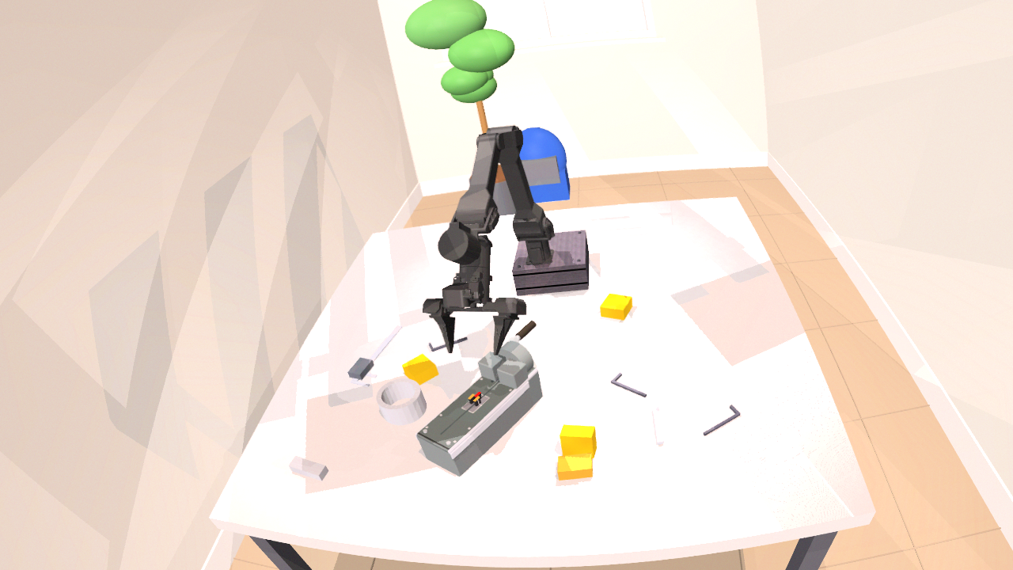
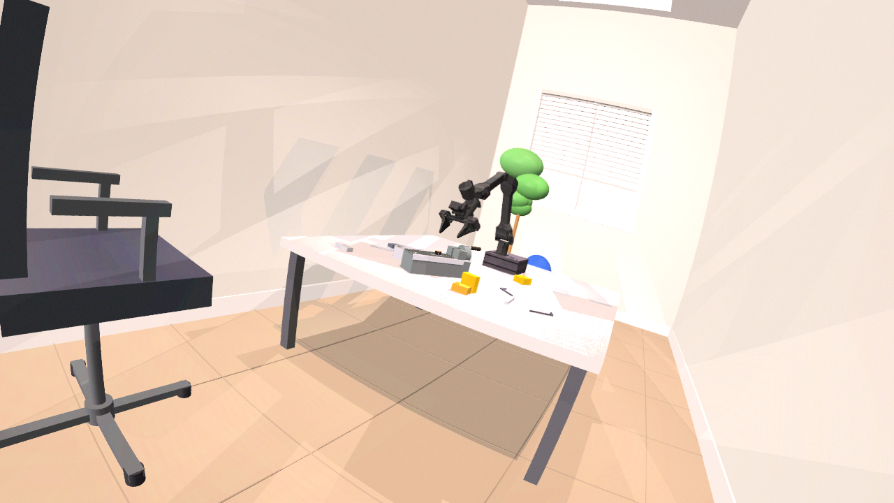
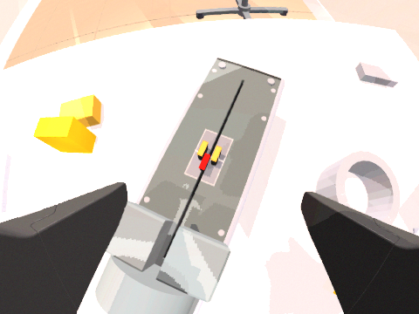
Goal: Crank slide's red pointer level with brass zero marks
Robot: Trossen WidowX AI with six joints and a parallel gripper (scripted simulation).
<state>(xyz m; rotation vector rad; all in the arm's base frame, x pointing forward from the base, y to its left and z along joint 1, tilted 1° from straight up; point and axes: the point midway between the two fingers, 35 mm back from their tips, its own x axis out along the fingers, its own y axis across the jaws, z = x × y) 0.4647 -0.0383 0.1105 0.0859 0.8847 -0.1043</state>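
Now: the brown crank handle 120 mm behind my gripper tip, 70 mm to the left of it and 40 mm below it. Round my gripper tip: red pointer 40 mm ahead, 70 mm below.
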